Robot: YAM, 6 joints.
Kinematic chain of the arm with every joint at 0, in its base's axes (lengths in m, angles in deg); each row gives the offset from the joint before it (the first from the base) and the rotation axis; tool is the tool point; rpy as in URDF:
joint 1: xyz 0 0 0.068 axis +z
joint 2: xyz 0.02 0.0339 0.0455 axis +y
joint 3: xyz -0.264 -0.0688 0 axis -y
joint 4: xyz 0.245 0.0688 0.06 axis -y
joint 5: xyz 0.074 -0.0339 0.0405 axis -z
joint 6: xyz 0.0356 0 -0.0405 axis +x
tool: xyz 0 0 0 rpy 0 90 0
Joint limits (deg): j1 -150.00..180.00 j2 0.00..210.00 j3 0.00..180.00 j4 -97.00..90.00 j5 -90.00..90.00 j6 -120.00..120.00
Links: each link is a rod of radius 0.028 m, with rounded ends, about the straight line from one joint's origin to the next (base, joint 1, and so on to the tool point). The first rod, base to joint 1, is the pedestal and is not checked.
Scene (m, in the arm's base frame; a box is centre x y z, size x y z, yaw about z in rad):
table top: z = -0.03
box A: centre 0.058 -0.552 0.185 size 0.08 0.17 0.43 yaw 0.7
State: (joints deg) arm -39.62 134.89 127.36 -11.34 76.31 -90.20
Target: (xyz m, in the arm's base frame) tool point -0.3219 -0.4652 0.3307
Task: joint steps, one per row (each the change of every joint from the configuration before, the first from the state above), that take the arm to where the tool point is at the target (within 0.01 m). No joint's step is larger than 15 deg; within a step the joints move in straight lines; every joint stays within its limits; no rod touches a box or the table.
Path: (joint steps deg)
1: -10.92 -6.47 8.56 13.70 -2.25 5.05
2: -10.93 -6.48 8.56 13.70 -2.25 5.06
3: -10.92 -6.47 8.56 13.70 -2.24 5.05
4: -10.93 -6.48 8.56 13.70 -2.25 5.05
5: -9.50 8.71 -4.29 -11.20 0.18 -5.05
6: -9.51 8.70 -4.30 -11.21 0.19 -5.05
7: -9.50 8.71 -4.30 -11.20 0.18 -5.06
8: -9.51 8.71 -4.30 -11.21 0.19 -5.05

